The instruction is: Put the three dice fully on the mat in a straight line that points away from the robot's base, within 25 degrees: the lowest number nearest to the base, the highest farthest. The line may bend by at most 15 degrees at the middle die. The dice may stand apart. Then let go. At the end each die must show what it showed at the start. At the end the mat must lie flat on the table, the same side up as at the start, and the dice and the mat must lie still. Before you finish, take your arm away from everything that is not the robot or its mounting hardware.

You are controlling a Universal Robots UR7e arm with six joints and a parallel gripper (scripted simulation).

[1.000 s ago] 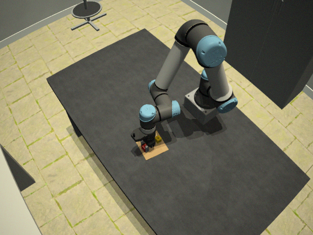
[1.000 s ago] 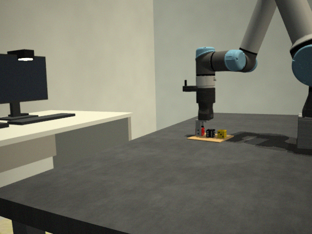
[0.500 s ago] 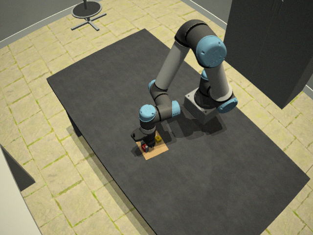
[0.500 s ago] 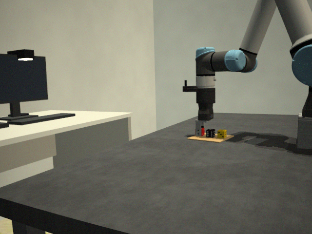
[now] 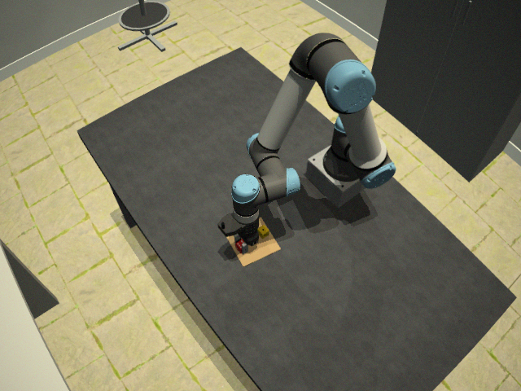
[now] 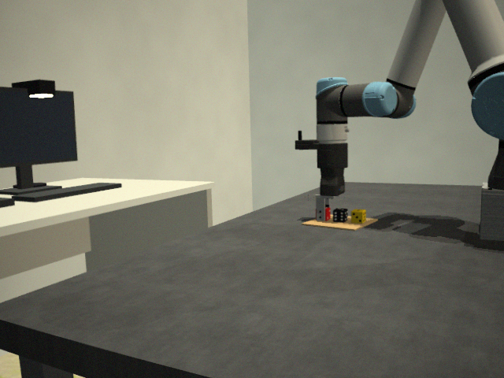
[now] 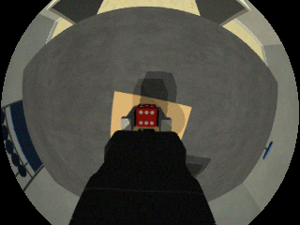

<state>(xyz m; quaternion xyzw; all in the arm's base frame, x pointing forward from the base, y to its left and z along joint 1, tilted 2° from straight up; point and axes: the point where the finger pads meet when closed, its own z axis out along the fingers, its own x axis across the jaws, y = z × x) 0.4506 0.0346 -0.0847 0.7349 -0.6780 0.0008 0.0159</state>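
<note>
Right now the red die is right at my hand. The rest, counted from my hand: tan mat: 4 cm behind, 2 cm below; black die: 4 cm behind; yellow die: 9 cm behind, 1 cm to the right.
</note>
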